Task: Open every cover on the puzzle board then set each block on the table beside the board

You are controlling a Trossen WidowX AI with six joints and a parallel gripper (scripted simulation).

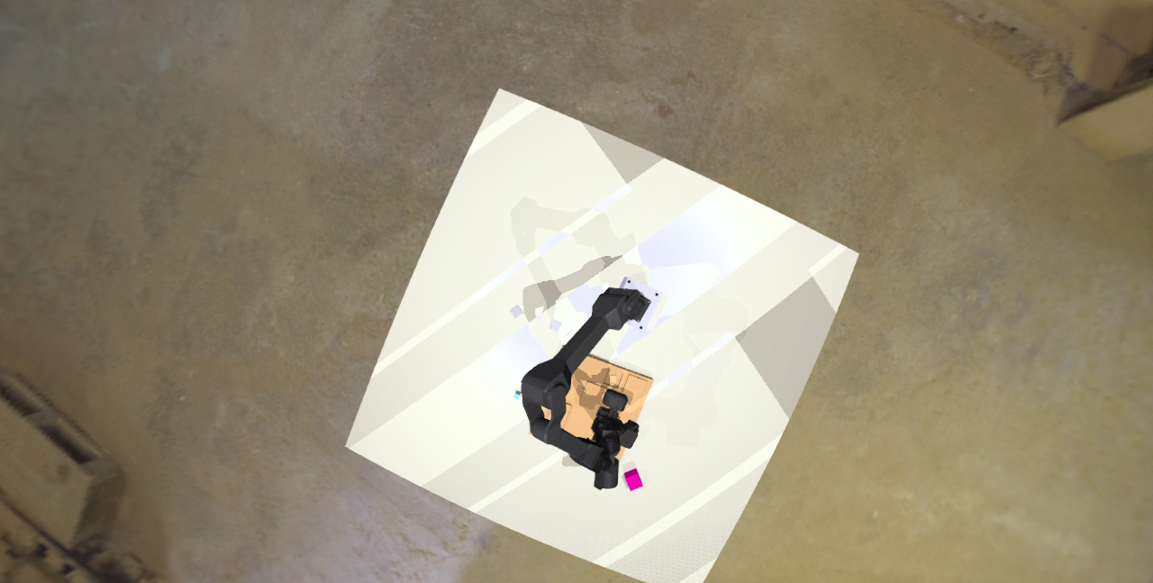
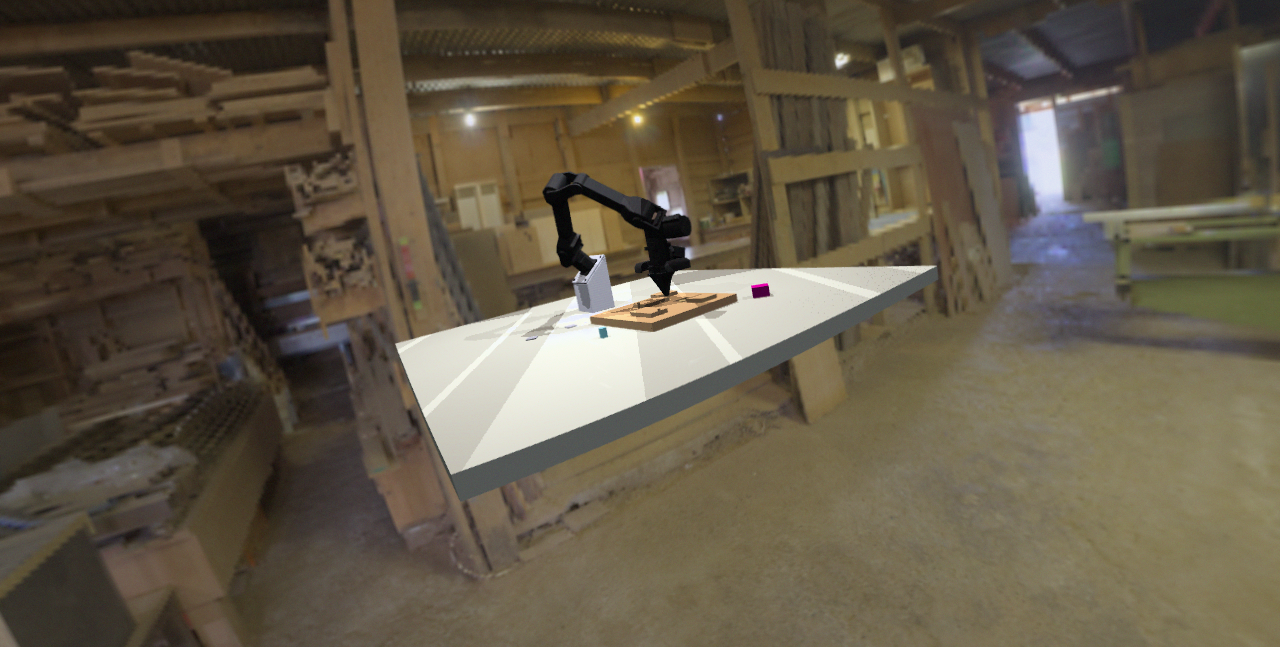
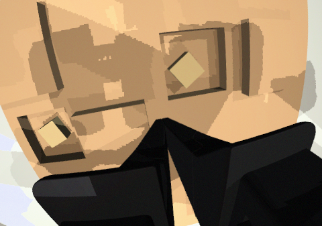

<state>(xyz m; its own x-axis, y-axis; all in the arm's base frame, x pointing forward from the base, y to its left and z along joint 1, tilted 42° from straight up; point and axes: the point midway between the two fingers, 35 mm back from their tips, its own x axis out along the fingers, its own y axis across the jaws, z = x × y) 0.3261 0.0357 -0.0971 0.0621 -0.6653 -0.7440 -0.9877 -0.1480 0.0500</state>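
Right now the tan wooden puzzle board is 30 mm to the right of my gripper tip and 20 mm below it. From my gripper tip the other things lie so: teal block (100 mm ahead, 250 mm to the right, 30 mm below); then magenta block (160 mm ahead, 200 mm to the left, 30 mm below).
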